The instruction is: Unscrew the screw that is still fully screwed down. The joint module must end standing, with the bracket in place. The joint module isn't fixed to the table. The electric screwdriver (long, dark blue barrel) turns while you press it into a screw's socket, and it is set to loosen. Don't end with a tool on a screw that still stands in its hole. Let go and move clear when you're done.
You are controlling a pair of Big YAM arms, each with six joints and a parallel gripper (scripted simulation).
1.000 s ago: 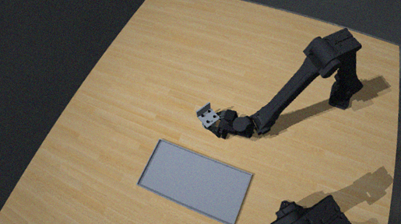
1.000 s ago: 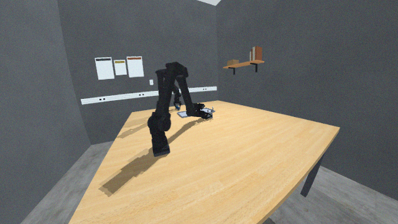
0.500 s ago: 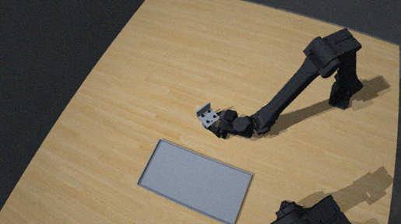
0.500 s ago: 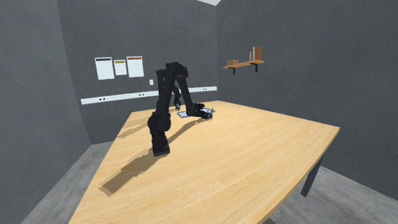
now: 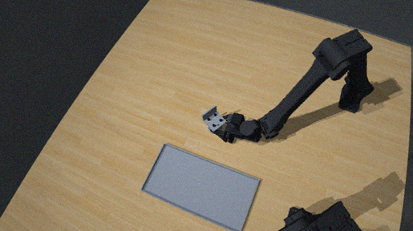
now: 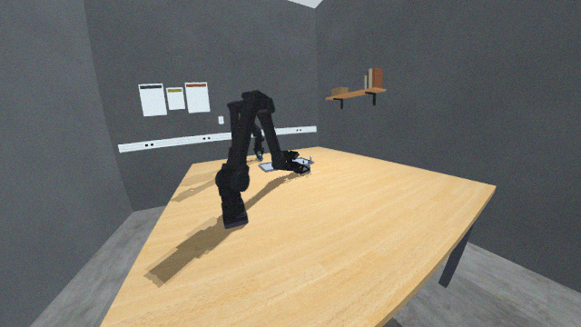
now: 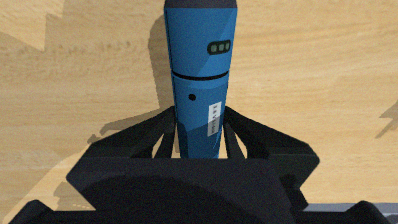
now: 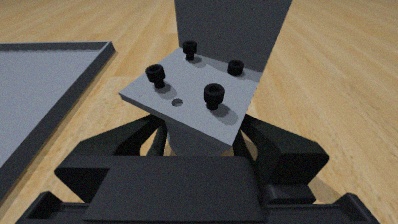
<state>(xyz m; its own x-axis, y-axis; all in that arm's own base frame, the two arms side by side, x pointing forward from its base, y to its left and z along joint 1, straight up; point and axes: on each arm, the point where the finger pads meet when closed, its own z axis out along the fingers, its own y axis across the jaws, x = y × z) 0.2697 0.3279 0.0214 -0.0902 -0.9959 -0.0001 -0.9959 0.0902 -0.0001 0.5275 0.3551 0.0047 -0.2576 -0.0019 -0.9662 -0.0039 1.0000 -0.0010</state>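
Right now my right hand is 10 mm below the joint module. From my right hand the other things lie so: grey bracket (50 mm above); then grey tray (250 mm to the left, 80 mm behind, 20 mm below).
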